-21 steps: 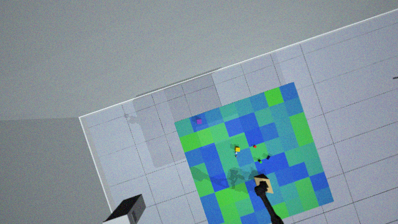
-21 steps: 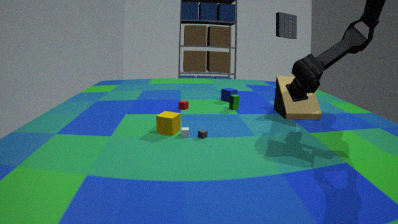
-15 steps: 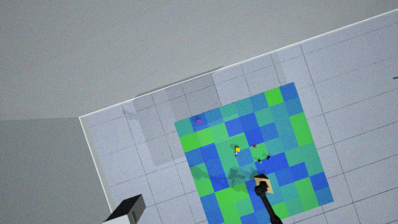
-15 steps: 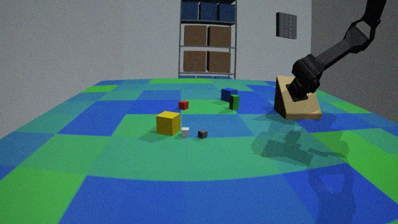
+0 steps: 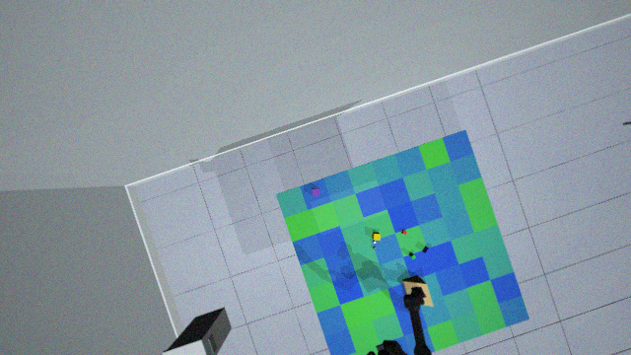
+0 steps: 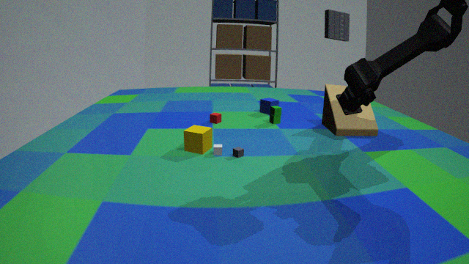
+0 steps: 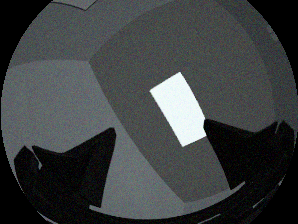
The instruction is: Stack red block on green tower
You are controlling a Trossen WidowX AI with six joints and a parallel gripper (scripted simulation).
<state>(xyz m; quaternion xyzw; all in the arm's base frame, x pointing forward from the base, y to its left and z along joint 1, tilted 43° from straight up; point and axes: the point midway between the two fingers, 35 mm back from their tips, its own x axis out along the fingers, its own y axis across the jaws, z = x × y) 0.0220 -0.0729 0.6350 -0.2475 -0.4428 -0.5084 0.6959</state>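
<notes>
The red block is 61 cm below my gripper tip, 48 cm to the right of it and 24 cm ahead of it. The rest, counted from my gripper tip: small white cube: 61 cm below, 28 cm to the right, 27 cm ahead; then small grey cube: 61 cm below, 26 cm to the right, 23 cm ahead; then yellow cube: 60 cm below, 30 cm to the right, 30 cm ahead.
</notes>
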